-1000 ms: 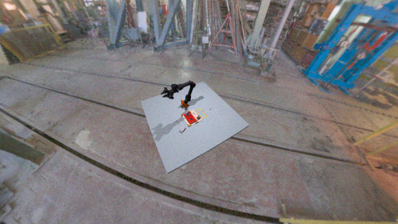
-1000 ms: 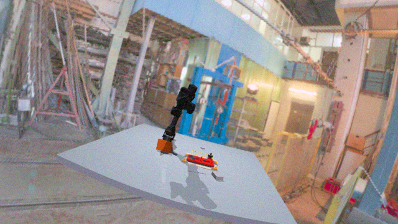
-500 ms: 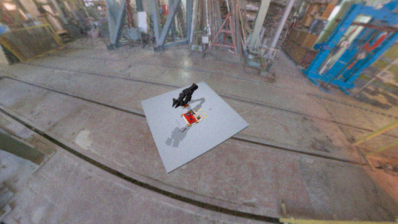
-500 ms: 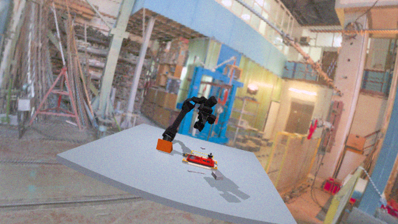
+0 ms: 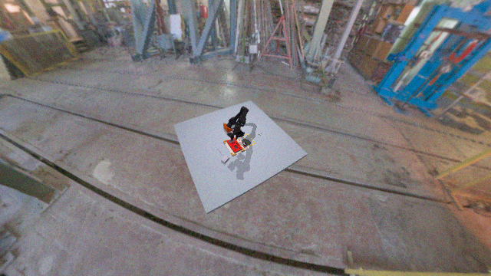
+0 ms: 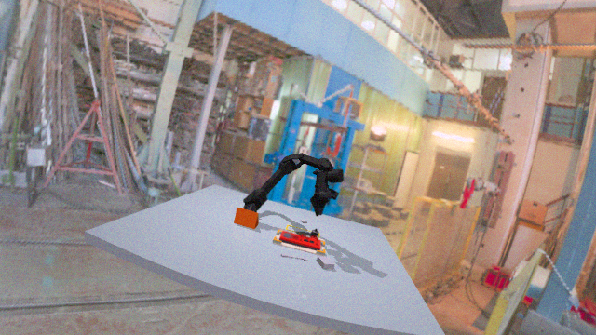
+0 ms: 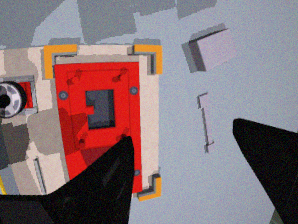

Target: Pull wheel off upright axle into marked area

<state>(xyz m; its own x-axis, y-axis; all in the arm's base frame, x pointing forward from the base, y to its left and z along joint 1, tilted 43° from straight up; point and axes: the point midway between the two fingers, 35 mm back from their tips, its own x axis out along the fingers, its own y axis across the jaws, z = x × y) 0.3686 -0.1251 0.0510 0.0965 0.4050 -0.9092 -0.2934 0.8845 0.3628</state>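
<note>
The wheel is 14 cm to the left of my gripper tip and 13 cm below it. Also, from my gripper tip: small grey block (9 cm ahead, 15 cm to the right, 16 cm below); then thin rod (4 cm behind, 16 cm to the right, 17 cm below).
</note>
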